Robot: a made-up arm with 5 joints.
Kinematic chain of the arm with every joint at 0, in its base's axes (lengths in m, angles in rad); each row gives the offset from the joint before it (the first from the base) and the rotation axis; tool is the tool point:
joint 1: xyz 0 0 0.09 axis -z
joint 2: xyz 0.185 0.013 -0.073 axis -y
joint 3: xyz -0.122 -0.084 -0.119 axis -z
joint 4: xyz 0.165 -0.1 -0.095 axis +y
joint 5: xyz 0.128 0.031 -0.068 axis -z
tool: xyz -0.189 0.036 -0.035
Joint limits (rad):
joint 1: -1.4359..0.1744
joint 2: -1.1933..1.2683
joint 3: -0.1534..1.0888
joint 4: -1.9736..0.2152
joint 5: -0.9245..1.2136
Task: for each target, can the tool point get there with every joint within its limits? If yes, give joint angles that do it. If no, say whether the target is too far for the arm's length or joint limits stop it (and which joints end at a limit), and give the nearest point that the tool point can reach.
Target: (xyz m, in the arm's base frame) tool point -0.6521 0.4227 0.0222
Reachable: no: joint limits stop it (at a limit: joint 1, joint 3, joint 5) | nearest point -0.0394 0.3913 0.0240 | short by 0.614 m
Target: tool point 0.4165 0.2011 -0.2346
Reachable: yes | joints -1.0573 0.5052 0.3464 -1.0479 -0.4759
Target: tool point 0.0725 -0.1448 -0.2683
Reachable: yes | joints -0.3665 -0.5135 0.4187 -0.3412 -0.0141
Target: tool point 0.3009 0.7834 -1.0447
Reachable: no: too far | nearest point 0.3263 0.3447 -0.3199 | short by 0.848 m
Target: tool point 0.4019 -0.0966 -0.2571
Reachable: yes | joints -0.4212 0.2644 0.4604 -1.3193 -0.2412
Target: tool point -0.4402 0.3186 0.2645
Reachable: no: joint limits stop it (at a limit: joint 1, joint 2, joint 3, joint 5) | nearest point -0.0429 0.3580 0.1062 | short by 0.429 m
